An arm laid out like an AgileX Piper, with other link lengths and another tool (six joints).
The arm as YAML. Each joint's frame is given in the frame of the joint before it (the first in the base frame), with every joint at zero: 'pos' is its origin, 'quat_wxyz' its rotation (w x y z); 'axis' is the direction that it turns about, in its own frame. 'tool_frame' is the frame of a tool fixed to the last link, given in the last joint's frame.
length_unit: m
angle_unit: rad
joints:
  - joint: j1
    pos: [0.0, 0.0, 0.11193]
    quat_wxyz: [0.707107, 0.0, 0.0, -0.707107]
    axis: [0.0, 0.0, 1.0]
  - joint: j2
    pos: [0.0, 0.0, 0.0]
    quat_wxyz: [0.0, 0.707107, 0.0, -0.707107]
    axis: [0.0, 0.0, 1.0]
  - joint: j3
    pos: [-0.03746, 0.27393, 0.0]
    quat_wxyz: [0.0, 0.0, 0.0, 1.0]
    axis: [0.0, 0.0, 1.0]
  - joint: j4
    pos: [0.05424, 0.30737, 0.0]
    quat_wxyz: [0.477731, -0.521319, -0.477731, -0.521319]
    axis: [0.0, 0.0, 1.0]
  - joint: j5
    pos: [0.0, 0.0, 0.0]
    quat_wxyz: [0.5, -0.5, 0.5, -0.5]
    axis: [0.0, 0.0, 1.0]
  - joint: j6
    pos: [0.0, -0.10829, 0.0]
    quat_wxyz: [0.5, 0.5, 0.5, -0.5]
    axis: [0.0, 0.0, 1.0]
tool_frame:
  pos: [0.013, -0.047, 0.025]
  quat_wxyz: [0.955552, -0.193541, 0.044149, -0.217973]
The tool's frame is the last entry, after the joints.
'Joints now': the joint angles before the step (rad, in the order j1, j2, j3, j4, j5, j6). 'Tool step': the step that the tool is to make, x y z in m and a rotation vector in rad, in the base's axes. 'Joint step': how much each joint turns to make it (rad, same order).
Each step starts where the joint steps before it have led.
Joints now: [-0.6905 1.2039 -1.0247 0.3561 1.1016 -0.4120]
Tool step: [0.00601 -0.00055 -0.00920 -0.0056 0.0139 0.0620]
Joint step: [-0.0042 0.0316 0.0000 0.0147 0.0001 -0.0772]
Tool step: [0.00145 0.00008 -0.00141 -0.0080 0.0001 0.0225]
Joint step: [-0.0017 0.0062 0.0000 0.0039 -0.0020 -0.0288]
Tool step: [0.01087 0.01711 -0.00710 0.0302 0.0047 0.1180]
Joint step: [0.0298 0.0236 0.0000 0.0486 0.0342 -0.0929]
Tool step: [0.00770 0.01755 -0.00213 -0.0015 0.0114 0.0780]
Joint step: [0.0491 0.0038 0.0000 -0.0018 0.0153 -0.0253]
